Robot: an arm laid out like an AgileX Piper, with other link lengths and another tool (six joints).
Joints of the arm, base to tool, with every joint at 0 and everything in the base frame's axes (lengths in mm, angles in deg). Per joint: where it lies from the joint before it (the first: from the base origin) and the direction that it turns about. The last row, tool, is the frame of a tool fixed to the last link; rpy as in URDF.
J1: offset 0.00 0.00 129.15 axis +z
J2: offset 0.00 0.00 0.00 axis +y
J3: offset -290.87 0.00 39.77 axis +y
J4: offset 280.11 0.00 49.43 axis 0.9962 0 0.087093
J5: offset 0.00 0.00 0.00 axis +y
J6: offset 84.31 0.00 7.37 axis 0.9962 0 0.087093
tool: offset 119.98 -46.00 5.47 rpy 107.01 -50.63 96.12
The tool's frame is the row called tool.
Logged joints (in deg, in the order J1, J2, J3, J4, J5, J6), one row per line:
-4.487 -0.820 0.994 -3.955 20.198 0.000
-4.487 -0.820 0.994 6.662 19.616 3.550
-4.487 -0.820 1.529 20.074 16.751 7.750
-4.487 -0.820 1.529 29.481 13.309 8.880
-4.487 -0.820 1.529 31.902 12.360 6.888
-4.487 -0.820 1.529 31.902 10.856 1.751
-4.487 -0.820 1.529 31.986 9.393 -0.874
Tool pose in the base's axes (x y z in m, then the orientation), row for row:
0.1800 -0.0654 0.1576 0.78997 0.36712 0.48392 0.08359
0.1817 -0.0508 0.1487 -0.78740 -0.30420 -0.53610 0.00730
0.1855 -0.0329 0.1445 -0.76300 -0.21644 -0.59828 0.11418
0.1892 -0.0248 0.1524 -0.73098 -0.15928 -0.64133 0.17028
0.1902 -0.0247 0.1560 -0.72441 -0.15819 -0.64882 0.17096
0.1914 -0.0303 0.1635 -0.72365 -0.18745 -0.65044 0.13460
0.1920 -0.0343 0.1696 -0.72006 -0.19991 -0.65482 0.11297
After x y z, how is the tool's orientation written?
As a quaternion, x y z w.
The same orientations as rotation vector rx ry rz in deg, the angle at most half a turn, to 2 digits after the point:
135.09 62.78 82.75
-141.08 -54.50 -96.05
-128.17 -36.36 -100.50
-118.98 -25.93 -104.39
-117.87 -25.74 -105.57
-120.16 -31.12 -108.00
-121.04 -33.61 -110.08

